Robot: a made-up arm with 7 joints.
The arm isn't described. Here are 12 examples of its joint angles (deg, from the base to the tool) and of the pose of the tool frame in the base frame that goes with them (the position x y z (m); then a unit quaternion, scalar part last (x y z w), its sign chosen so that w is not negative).
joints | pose
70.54 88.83 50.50 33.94 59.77 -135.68 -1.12 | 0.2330 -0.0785 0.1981 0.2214 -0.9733 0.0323 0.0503
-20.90 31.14 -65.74 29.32 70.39 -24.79 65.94 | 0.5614 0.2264 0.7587 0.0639 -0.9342 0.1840 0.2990
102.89 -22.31 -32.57 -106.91 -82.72 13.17 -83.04 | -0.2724 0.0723 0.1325 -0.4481 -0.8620 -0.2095 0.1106
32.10 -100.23 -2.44 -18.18 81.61 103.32 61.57 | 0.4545 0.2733 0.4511 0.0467 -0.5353 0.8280 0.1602
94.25 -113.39 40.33 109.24 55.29 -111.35 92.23 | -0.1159 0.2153 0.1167 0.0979 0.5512 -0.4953 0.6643
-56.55 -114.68 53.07 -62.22 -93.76 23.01 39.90 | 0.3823 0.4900 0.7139 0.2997 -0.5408 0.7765 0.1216
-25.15 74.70 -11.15 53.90 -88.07 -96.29 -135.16 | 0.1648 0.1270 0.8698 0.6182 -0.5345 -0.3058 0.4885
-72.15 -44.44 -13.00 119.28 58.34 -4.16 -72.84 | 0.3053 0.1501 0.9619 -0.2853 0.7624 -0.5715 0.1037
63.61 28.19 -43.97 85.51 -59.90 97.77 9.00 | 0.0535 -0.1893 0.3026 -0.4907 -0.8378 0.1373 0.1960
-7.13 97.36 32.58 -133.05 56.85 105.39 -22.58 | 0.2255 0.3504 0.7144 -0.3893 -0.2436 -0.5665 0.6842
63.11 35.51 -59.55 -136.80 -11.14 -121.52 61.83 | 0.1124 -0.2142 0.2325 -0.0741 -0.5861 -0.6455 0.4841
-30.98 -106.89 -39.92 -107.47 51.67 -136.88 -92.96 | 0.1643 0.4552 0.6471 0.5553 -0.6519 -0.5039 0.1131
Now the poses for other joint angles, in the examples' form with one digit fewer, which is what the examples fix.
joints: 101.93 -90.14 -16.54 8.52 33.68 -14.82 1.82
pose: -0.062 0.341 0.157 0.358 0.173 -0.885 0.244
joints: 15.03 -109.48 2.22 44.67 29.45 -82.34 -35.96
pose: 0.436 0.360 0.308 0.933 0.311 0.046 0.174
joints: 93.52 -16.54 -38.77 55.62 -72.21 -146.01 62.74
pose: -0.186 -0.011 0.393 -0.022 -0.993 0.107 0.049
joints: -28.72 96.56 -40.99 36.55 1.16 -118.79 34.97
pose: 0.419 0.261 1.025 -0.883 -0.193 -0.257 0.343
